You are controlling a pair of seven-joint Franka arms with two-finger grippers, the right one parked.
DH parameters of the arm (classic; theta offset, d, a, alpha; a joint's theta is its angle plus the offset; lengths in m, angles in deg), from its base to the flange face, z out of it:
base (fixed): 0 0 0 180
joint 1: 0 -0.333 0 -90
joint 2: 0 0 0 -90
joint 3: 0 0.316 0.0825 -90
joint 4: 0 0 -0.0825 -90
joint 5: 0 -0.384 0 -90
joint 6: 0 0 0.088 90
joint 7: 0 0.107 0 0
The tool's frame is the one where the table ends.
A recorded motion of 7 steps. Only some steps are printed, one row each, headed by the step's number.
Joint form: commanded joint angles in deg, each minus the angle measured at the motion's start. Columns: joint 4, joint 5, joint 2, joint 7, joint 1, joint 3, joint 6.
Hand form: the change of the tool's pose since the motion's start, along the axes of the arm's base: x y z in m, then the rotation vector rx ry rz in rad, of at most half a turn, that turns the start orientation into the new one. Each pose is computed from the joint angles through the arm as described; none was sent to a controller.
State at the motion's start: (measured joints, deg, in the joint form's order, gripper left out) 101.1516 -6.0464 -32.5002 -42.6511 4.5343 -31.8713 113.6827
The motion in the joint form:
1: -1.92 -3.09 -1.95 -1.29 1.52 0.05 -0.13
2: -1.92 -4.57 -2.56 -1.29 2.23 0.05 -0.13
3: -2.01 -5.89 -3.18 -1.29 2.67 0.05 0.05
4: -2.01 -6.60 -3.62 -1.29 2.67 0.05 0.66
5: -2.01 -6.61 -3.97 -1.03 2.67 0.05 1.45
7: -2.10 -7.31 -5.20 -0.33 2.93 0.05 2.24
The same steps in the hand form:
1: 0.0011 -0.0127 -0.0068 0.0244 -0.0224 -0.0279
2: -0.0032 -0.0179 -0.0131 0.0391 -0.0271 -0.0562
3: -0.0051 -0.0210 -0.0186 0.0495 -0.0336 -0.0771
4: -0.0042 -0.0212 -0.0224 0.0501 -0.0412 -0.0830
5: -0.0034 -0.0222 -0.0250 0.0406 -0.0456 -0.0851
7: -0.0048 -0.0250 -0.0358 0.0354 -0.0427 -0.1065

